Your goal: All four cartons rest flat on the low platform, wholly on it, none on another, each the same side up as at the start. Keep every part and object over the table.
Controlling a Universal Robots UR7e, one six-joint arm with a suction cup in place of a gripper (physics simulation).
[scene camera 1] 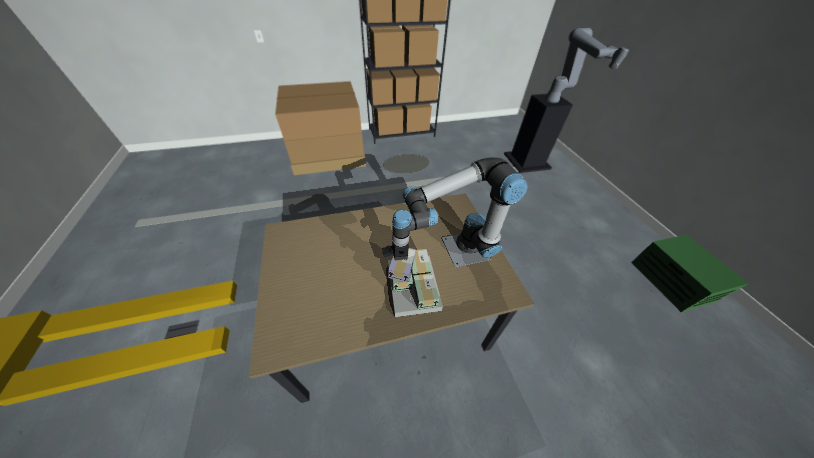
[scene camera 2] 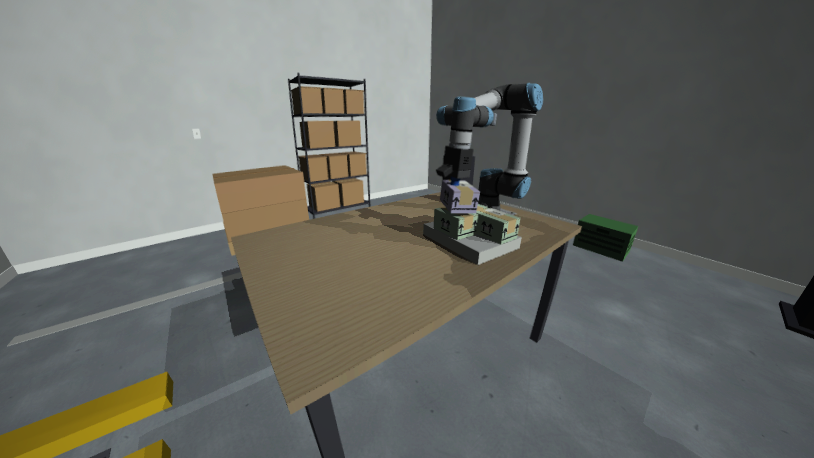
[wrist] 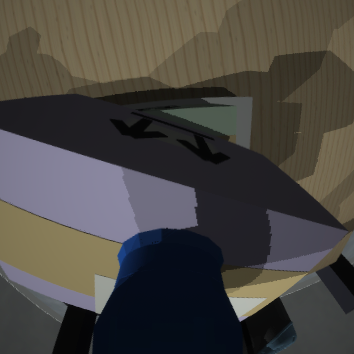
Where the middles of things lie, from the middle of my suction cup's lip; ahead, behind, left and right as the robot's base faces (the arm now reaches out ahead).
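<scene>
Lilac carton [scene camera 2: 464, 198]: my suction cup 1 cm to the right of it, 1 cm past it, 5 cm above it. Low grey platform [scene camera 2: 478, 249], from my suction cup: 4 cm to the left, 7 cm behind, 22 cm below. Going by their middles, of the things named here, lilac carton nearest to my suction cup.
</scene>
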